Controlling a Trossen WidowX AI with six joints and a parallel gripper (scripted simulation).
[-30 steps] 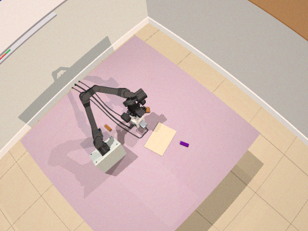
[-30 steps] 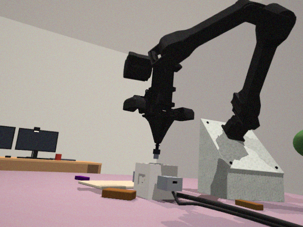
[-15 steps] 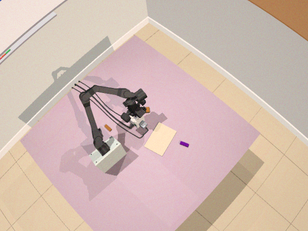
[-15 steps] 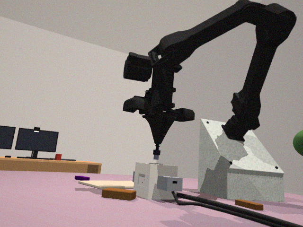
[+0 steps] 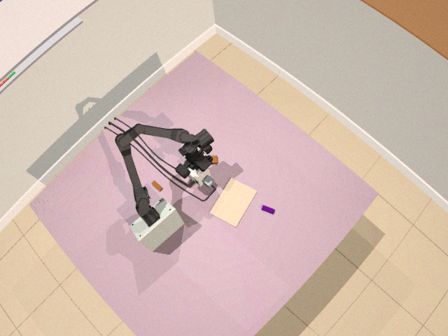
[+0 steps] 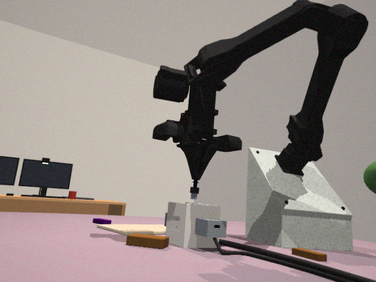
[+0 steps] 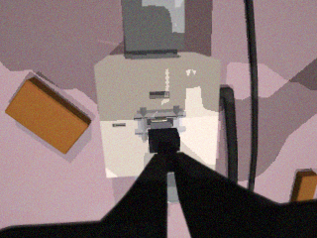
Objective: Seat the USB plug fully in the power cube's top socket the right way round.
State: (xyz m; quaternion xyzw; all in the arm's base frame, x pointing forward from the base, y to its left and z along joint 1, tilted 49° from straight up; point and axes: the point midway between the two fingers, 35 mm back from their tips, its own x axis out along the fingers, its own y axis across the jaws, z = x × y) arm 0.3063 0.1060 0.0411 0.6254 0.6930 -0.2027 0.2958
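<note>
The black USB plug is 20 mm below my gripper tip. The rest, counted from my gripper tip: socket (50 mm below); then cream board (210 mm to the right, 120 mm below, 40 mm ahead); then orange block (120 mm below, 90 mm ahead, 30 mm to the left).
</note>
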